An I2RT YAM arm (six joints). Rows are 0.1 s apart.
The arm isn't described. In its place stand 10 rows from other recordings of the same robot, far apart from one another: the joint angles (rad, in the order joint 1, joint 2, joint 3, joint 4, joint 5, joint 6), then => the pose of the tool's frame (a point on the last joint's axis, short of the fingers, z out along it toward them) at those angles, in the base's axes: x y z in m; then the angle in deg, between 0 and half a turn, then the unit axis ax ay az.
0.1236 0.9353 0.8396 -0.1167 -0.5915 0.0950 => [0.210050 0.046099 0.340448 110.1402 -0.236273 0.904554 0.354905]
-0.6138 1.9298 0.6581 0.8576 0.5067 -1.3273 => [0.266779 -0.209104 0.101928 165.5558 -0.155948 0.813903 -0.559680]
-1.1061 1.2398 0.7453 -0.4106 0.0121 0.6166 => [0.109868 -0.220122 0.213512 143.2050 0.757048 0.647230 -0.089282]
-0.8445 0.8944 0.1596 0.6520 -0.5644 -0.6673 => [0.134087 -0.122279 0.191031 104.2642 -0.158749 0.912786 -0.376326]
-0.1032 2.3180 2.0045 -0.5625 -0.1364 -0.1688 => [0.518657 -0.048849 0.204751 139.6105 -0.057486 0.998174 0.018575]
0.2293 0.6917 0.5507 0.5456 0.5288 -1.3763 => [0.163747 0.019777 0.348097 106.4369 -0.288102 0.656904 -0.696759]
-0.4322 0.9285 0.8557 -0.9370 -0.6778 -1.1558 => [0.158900 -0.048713 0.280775 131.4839 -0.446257 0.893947 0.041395]
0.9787 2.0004 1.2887 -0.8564 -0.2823 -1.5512 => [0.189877 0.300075 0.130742 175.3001 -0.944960 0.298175 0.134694]
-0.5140 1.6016 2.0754 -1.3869 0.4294 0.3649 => [0.239830 -0.152434 0.458373 145.1276 0.477615 0.846447 -0.235395]
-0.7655 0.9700 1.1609 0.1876 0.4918 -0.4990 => [0.131006 -0.149208 0.475608 110.9596 0.330130 0.622604 -0.709492]
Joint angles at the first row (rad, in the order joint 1, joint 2, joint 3, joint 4, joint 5, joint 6):
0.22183 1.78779 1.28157 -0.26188 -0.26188 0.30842
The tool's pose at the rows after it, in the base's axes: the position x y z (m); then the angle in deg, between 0 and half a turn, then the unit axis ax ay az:
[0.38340 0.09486 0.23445 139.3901 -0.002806 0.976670 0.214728]
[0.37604 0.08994 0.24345 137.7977 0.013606 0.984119 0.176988]
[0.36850 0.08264 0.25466 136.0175 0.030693 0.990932 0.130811]
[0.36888 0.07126 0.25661 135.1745 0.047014 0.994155 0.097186]
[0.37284 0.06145 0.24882 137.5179 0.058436 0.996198 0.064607]
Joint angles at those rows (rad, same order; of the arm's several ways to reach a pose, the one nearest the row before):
0.22258 1.77024 1.28080 -0.27943 -0.22336 0.31185
0.22183 1.72942 1.26937 -0.30576 -0.14095 0.30957
0.21610 1.68592 1.26478 -0.34162 -0.04788 0.29850
0.19132 1.67791 1.26477 -0.35267 0.00515 0.28363
0.16728 1.70423 1.27965 -0.39501 0.04177 0.26799

